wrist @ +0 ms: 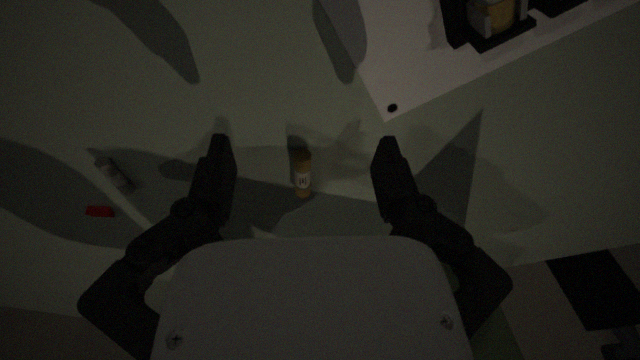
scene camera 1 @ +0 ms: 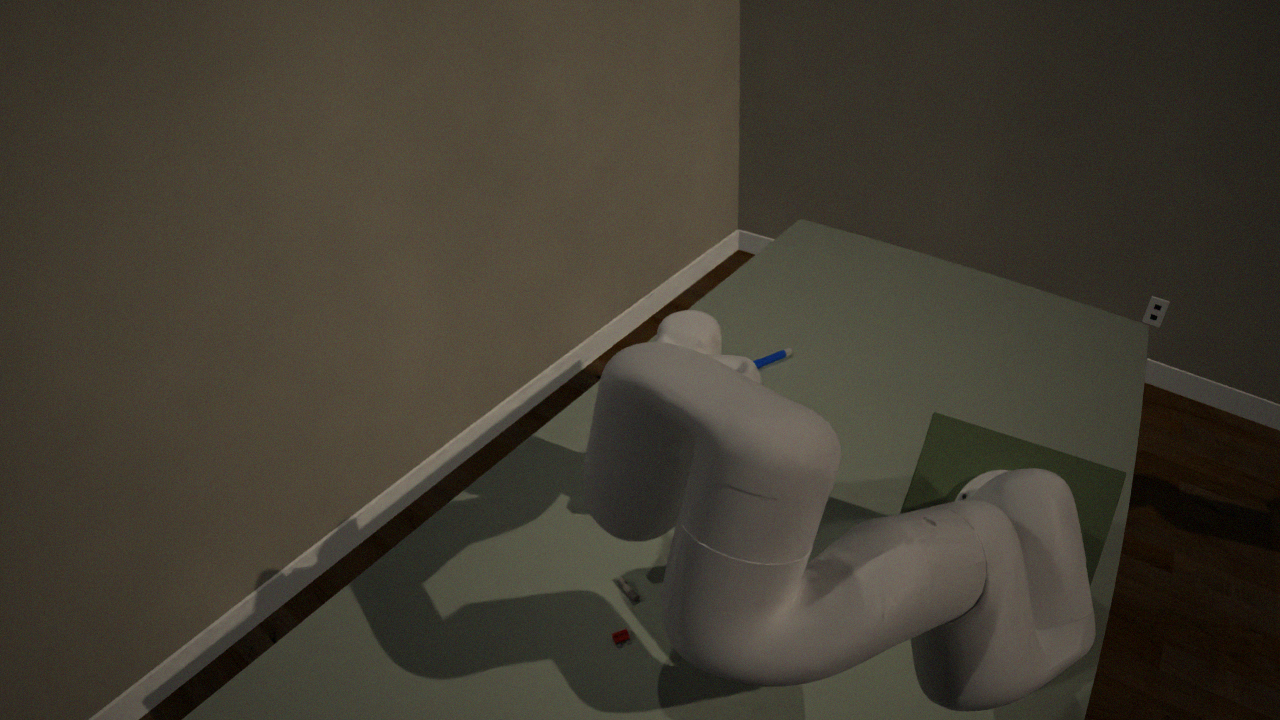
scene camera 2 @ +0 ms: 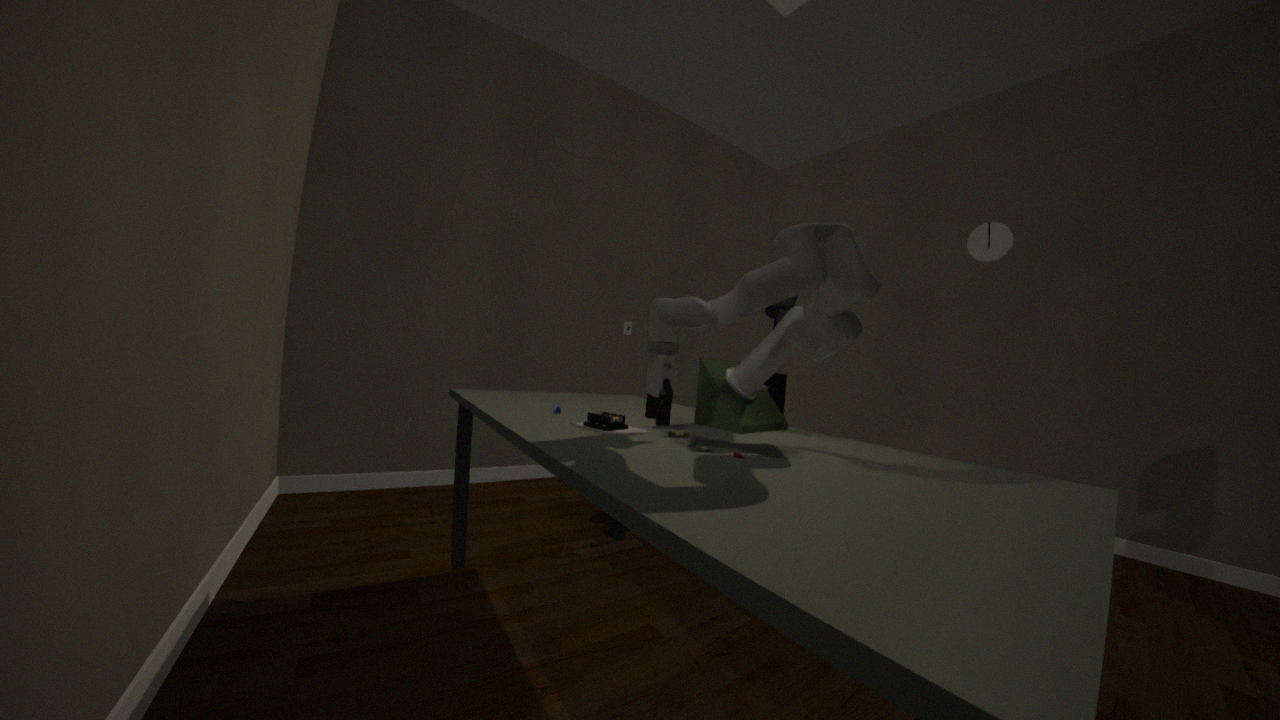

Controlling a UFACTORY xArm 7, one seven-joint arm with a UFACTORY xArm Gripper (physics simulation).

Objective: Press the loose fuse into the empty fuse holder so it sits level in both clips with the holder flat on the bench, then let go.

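Places are measured from the arm's base along level axes (x left, y ahead, z down), in metres.
Pixels of known places: gripper, between the fingertips: [wrist: 305, 151] [scene camera 2: 656, 421]; arm's base, origin of its link: [scene camera 2: 740, 384].
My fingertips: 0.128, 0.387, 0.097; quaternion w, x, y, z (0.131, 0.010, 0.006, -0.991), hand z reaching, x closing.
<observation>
For each thing: its top centre in the pictures, then the offset to it from my fingertips, as dx, dy, dz. "*": a spot on its surface instead.
- loose fuse, centre of its top: [wrist: 303, 181] [scene camera 2: 679, 431] +0.015, -0.058, +0.022
- white base plate, a spot on its surface: [wrist: 405, 65] * -0.067, +0.020, +0.034
- small grey cylinder, centre of its top: [wrist: 113, 182] [scene camera 1: 627, 586] [scene camera 2: 703, 446] +0.161, -0.019, +0.026
- red block, centre of its top: [scene camera 1: 621, 636] [wrist: 99, 218] [scene camera 2: 739, 452] +0.222, -0.065, +0.028
- blue-handled tool, centre of its top: [scene camera 1: 760, 360] [scene camera 2: 558, 408] -0.358, +0.129, +0.022
The loose fuse [wrist: 302, 174] [scene camera 2: 678, 434], amber with a white label band, lies on the bench. In the wrist view it shows between and beyond my two fingertips. My gripper [wrist: 305, 151] [scene camera 2: 659, 420] is open and empty, above the bench by the fuse. The black fuse holder [scene camera 2: 605, 420] stands on a white base plate [wrist: 405, 65]. In the wrist view part of the holder [wrist: 452, 25] shows at the top right edge, with an amber fuse end in a clip; its other places are cut off. In scene camera 1 the arm hides the gripper, loose fuse and holder.
A small grey cylinder [wrist: 115, 174] [scene camera 1: 627, 589] and a red block [wrist: 100, 211] [scene camera 1: 621, 636] [scene camera 2: 738, 454] lie on the bench. A blue-handled tool [scene camera 1: 771, 359] [scene camera 2: 556, 410] lies beyond the arm. A green block-like mount [scene camera 2: 716, 398] is at the arm's base.
</observation>
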